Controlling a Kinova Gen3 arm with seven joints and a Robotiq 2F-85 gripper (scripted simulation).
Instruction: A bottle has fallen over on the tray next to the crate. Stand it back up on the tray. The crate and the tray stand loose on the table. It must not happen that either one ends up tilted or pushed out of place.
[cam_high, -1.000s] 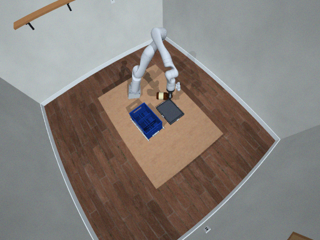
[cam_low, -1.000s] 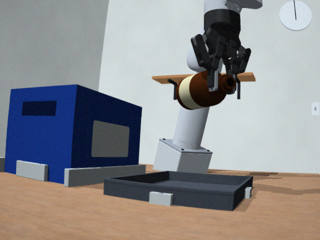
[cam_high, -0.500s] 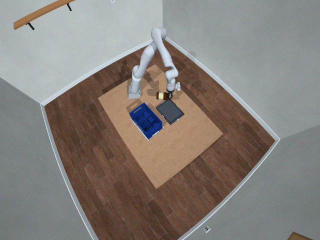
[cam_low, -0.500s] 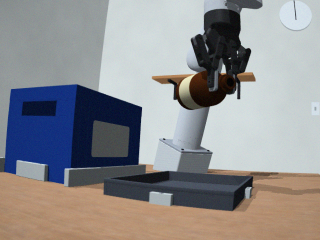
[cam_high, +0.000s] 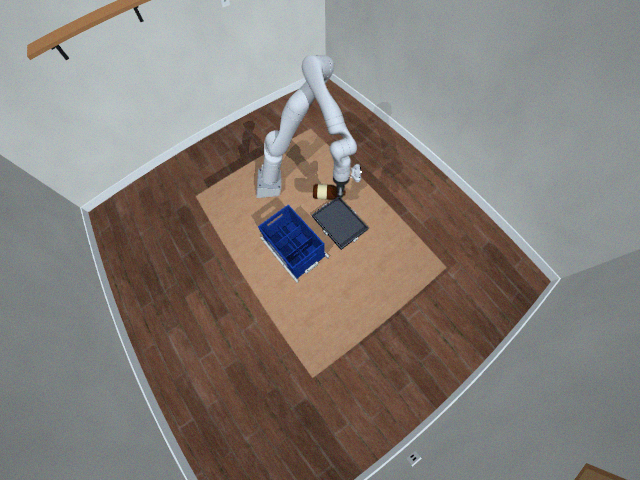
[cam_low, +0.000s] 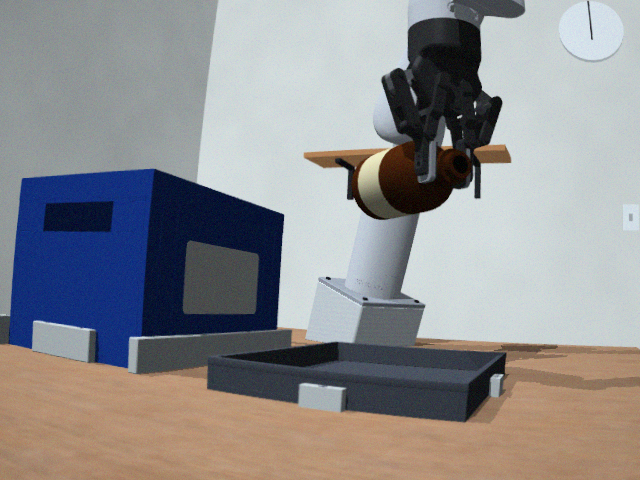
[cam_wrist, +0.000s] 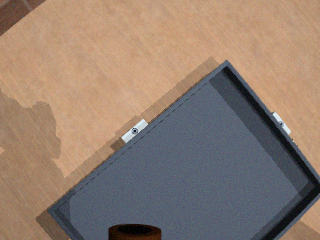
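The brown bottle lies 4 cm behind my hand and 3 cm to the right of it. Round my hand: blue crate 32 cm to the right, 12 cm below, 2 cm behind; then tray 19 cm below, 5 cm ahead, 4 cm to the right.
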